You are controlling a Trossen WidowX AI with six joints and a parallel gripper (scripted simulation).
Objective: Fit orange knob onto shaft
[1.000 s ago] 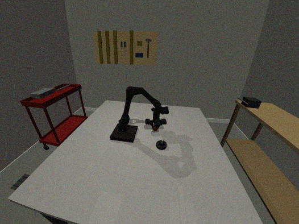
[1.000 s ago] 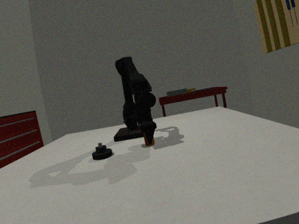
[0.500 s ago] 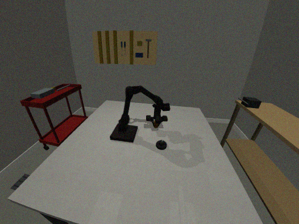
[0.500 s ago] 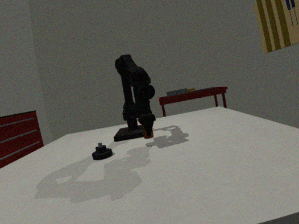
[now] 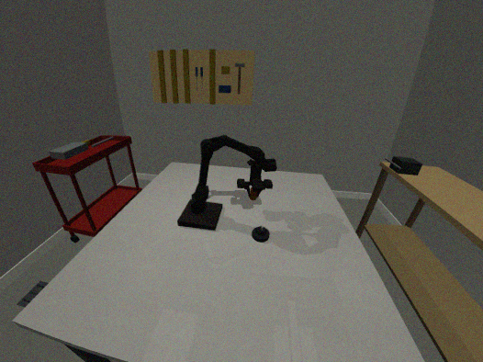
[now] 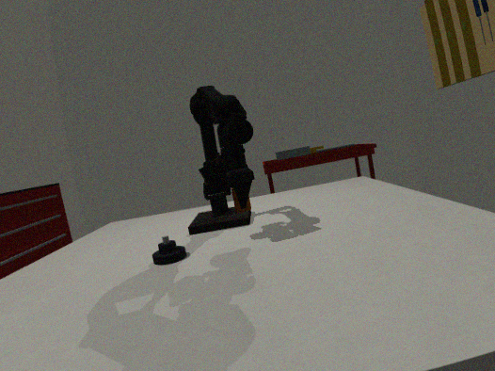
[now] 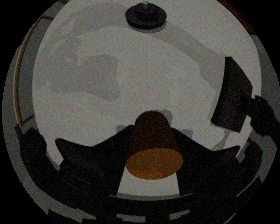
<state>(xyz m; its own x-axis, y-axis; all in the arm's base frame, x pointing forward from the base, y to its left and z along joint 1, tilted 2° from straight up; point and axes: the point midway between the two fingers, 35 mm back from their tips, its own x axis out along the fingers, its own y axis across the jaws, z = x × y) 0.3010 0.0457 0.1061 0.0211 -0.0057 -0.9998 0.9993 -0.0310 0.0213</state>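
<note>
Now: gripper tip 1 cm short of the black round pedestal, 21 cm to the left of it and 6 cm above it. Also, from my gripper tip: orange knob 3 cm above.
</note>
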